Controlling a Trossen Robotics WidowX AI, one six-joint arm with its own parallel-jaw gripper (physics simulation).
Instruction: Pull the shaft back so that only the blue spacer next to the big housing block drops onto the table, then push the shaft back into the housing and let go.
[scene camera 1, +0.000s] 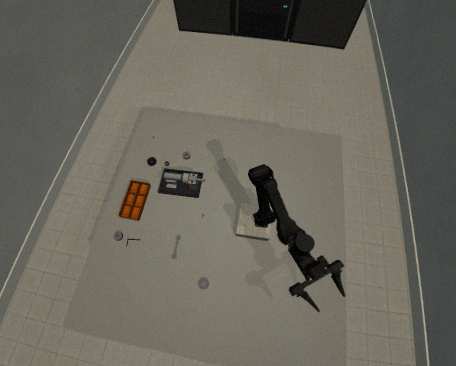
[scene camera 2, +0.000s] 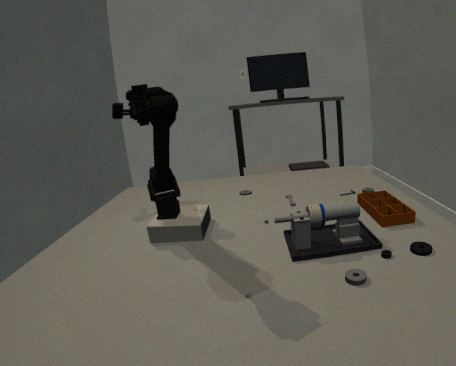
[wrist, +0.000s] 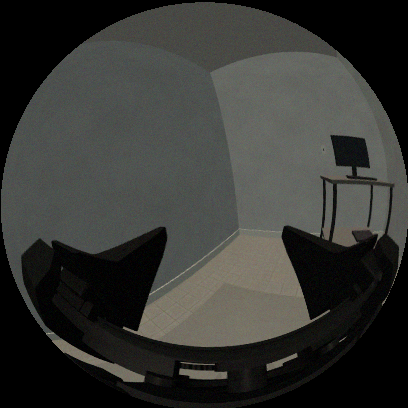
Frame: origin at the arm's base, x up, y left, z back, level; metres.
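Seen in the pictures: gripper, fingertip midpoint: (scene camera 1: 332, 304) (wrist: 227, 233); arm's base at its link origin: (scene camera 1: 261, 220) (scene camera 2: 168, 215).
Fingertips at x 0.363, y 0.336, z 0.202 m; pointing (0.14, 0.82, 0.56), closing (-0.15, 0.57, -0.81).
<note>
Offsets run from my fingertips to a thing's top centre. "*": to the spot under its first point.
The shaft assembly stands on a black base plate (scene camera 1: 188, 191) (scene camera 2: 322, 242). A large grey cylinder (scene camera 1: 172, 176) (scene camera 2: 342, 211) rests on a support at one end. The blue spacer (scene camera 1: 183, 177) (scene camera 2: 322, 214) is a thin ring against this cylinder's end face. Cream rings @[dx -0.312, dy -0.503, dz -0.622 m] (scene camera 2: 314, 215) sit beside it, between it and a light grey upright block (scene camera 2: 301, 235). The thin grey shaft @[* dx -0.335, dy -0.500, dz -0.541 m] (scene camera 1: 201, 180) (scene camera 2: 283, 219) sticks out past that block toward the robot's side. My gripper (scene camera 1: 331, 303) (wrist: 227, 233) is open and empty, raised and far from the assembly, facing away from it.
An orange divided tray @[dx -0.384, dy -0.360, dz -0.893 m] (scene camera 1: 127, 199) (scene camera 2: 395, 218) lies beyond the assembly. Loose discs @[dx -0.408, dy -0.681, dz -0.676 m] (scene camera 1: 186, 155) (scene camera 2: 356, 276), a black ring @[dx -0.410, dy -0.613, dz -0.874 m] (scene camera 1: 151, 161) (scene camera 2: 421, 248), a hex key @[dx -0.415, dy -0.136, dz -0.838 m] (scene camera 1: 133, 240) and a wrench @[dx -0.412, dy -0.151, dz -0.613 m] (scene camera 1: 176, 246) lie around. A desk with a monitor (scene camera 2: 278, 72) (wrist: 350, 151) stands behind.
</note>
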